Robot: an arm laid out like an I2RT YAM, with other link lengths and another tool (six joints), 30 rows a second.
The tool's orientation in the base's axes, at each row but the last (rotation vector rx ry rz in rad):
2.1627, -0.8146, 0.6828
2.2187, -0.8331, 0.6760
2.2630, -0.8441, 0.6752
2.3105, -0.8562, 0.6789
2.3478, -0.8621, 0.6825
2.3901, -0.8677, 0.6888
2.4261, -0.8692, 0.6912
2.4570, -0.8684, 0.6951
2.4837, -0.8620, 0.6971
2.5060, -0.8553, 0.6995
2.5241, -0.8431, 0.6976
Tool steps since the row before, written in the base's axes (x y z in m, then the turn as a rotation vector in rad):
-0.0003, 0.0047, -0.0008, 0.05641, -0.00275, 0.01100
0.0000, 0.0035, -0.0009, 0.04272, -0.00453, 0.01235
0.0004, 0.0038, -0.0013, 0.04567, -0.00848, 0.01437
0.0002, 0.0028, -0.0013, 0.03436, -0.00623, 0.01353
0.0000, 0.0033, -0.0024, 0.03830, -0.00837, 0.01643
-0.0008, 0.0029, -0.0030, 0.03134, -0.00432, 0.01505
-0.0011, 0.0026, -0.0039, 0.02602, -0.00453, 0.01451
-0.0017, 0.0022, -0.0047, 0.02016, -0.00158, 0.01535
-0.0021, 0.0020, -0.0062, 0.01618, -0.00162, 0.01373
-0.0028, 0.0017, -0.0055, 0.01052, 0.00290, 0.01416
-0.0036, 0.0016, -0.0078, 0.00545, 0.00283, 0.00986
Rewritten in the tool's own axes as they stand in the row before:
-0.0023, -0.0027, -0.0032, 0.04557, -0.03427, 0.00774
-0.0019, -0.0024, -0.0020, 0.03803, -0.02294, 0.00505
-0.0020, -0.0030, -0.0017, 0.04282, -0.02190, 0.00715
-0.0018, -0.0023, -0.0009, 0.03385, -0.01566, 0.00337
-0.0029, -0.0029, -0.0004, 0.03916, -0.01611, 0.00368
-0.0036, -0.0022, 0.0003, 0.03192, -0.01443, 0.00029
-0.0042, -0.0020, 0.0012, 0.02812, -0.01082, -0.00075
-0.0049, -0.0015, 0.0019, 0.02332, -0.00878, -0.00483
-0.0059, -0.0014, 0.0032, 0.01969, -0.00649, -0.00480
-0.0058, -0.0006, 0.0026, 0.01402, -0.00604, -0.00931
-0.0076, -0.0005, 0.0043, 0.00810, -0.00361, -0.00750

